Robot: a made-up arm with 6 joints. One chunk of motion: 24 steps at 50 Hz.
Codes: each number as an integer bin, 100 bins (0 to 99) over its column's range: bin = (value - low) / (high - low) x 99, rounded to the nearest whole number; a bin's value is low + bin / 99 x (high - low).
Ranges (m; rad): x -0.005..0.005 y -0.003..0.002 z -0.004..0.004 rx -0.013..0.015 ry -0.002..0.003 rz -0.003..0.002
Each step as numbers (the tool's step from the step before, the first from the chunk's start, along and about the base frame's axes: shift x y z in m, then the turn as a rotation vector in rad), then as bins.
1 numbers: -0.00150 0.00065 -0.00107 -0.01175 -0.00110 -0.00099
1 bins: 35 72 36 4 18 40
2 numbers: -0.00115 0.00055 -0.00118 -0.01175 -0.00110 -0.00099
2 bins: 38 70 35 4 18 40
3 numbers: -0.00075 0.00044 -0.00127 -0.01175 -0.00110 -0.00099
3 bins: 42 68 34 4 18 40
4 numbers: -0.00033 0.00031 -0.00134 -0.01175 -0.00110 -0.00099
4 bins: 46 66 33 4 18 40
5 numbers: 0.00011 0.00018 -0.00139 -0.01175 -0.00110 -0.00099
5 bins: 51 63 32 4 18 40
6 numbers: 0.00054 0.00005 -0.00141 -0.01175 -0.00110 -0.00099
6 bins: 55 60 32 4 18 40
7 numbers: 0.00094 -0.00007 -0.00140 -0.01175 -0.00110 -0.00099
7 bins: 59 58 32 4 18 40
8 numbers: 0.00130 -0.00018 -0.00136 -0.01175 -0.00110 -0.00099
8 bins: 62 56 33 4 18 40
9 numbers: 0.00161 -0.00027 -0.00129 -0.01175 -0.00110 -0.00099
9 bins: 65 54 34 4 18 40
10 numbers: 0.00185 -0.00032 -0.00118 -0.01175 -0.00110 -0.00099
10 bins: 68 53 35 4 18 40
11 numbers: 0.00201 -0.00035 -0.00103 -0.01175 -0.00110 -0.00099
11 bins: 69 52 37 4 18 40
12 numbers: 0.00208 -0.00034 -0.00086 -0.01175 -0.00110 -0.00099
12 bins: 70 53 39 4 18 40
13 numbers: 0.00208 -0.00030 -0.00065 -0.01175 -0.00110 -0.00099
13 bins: 70 53 41 4 18 40
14 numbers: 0.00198 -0.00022 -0.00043 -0.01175 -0.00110 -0.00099
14 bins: 69 55 44 4 18 40
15 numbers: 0.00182 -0.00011 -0.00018 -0.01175 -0.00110 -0.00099
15 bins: 68 57 47 4 18 40
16 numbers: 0.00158 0.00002 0.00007 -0.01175 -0.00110 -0.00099
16 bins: 65 60 50 4 18 40
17 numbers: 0.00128 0.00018 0.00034 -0.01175 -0.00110 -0.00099
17 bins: 62 63 54 4 18 40
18 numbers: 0.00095 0.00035 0.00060 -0.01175 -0.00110 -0.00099
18 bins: 59 66 57 4 18 40
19 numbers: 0.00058 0.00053 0.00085 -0.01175 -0.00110 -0.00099
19 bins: 55 70 60 4 18 40
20 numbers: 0.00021 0.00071 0.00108 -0.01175 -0.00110 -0.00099
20 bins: 52 73 63 4 18 40
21 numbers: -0.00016 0.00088 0.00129 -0.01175 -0.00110 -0.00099
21 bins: 48 77 65 4 18 40
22 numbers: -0.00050 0.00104 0.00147 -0.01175 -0.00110 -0.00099
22 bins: 45 80 68 4 18 40
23 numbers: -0.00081 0.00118 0.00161 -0.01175 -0.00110 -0.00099
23 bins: 41 83 69 4 18 40
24 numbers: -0.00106 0.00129 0.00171 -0.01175 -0.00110 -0.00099
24 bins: 39 85 71 4 18 40
